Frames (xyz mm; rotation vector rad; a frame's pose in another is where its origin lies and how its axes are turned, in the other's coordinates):
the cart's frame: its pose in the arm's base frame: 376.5 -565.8 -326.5 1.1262 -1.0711 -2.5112
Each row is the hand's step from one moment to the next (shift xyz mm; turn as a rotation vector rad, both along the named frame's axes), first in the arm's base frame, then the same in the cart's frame.
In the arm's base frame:
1: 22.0 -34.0 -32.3 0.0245 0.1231 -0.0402
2: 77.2 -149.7 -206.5 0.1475 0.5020 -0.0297
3: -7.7 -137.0 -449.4 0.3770 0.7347 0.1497
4: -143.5 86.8 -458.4 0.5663 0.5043 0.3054
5: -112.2 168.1 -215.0 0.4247 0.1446 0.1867
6: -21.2 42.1 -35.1 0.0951 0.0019 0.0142
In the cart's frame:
1: 18.0 0.0 -48.6 -0.0472 -0.1191 0.0309
2: 130.0 -41.8 -228.8 -0.3028 -0.3995 0.1528
3: 323.1 -207.1 -271.2 -0.6661 -0.4713 0.1963
4: 325.5 -359.1 -57.9 -0.7872 -0.2205 0.0076
5: 128.6 -255.2 73.5 -0.4648 -0.0257 -0.1396
6: 16.6 -51.9 22.0 -0.0750 -0.0026 -0.0602

